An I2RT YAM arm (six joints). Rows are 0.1 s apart.
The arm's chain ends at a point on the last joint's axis. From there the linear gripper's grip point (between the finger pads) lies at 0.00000 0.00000 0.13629 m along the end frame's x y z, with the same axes.
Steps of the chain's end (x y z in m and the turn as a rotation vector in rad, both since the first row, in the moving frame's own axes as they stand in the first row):
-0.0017, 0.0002, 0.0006, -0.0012, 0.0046, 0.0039
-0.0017, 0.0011, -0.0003, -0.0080, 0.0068, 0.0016
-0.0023, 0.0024, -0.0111, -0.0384, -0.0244, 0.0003
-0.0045, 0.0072, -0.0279, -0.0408, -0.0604, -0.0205
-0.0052, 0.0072, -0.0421, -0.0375, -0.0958, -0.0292
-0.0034, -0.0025, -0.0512, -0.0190, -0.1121, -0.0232
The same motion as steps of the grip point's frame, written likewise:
-0.0011, 0.0004, 0.0006, -0.0012, 0.0046, 0.0039
-0.0008, 0.0022, -0.0003, -0.0080, 0.0068, 0.0016
-0.0056, 0.0076, -0.0112, -0.0384, -0.0244, 0.0003
-0.0127, 0.0128, -0.0283, -0.0408, -0.0604, -0.0205
-0.0182, 0.0125, -0.0428, -0.0375, -0.0958, -0.0292
-0.0186, 0.0003, -0.0521, -0.0190, -0.1121, -0.0232

